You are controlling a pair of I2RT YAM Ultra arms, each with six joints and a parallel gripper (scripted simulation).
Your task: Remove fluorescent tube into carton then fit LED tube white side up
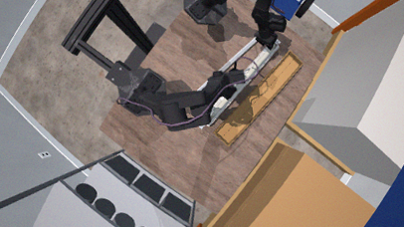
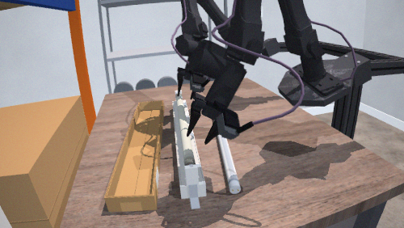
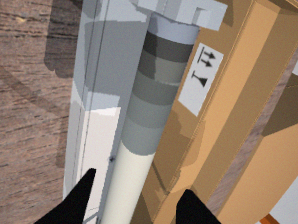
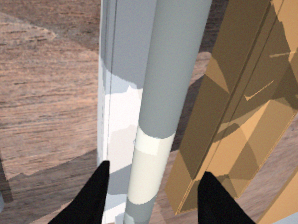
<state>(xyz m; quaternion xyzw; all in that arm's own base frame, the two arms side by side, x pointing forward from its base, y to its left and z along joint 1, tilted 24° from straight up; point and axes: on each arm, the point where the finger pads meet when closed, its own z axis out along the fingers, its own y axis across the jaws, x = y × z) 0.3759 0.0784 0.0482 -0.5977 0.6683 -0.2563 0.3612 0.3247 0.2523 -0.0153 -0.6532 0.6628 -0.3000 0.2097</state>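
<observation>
Right now my right hand is 120 mm to the right of the old fluorescent tube, 50 mm above it and 40 mm short of it. Round my right hand: LED tube (160 mm to the left, 100 mm below, 80 mm behind); then carton (170 mm ahead, 110 mm to the left, 90 mm below); then grey light fixture (120 mm to the left, 60 mm below, 40 mm ahead).
</observation>
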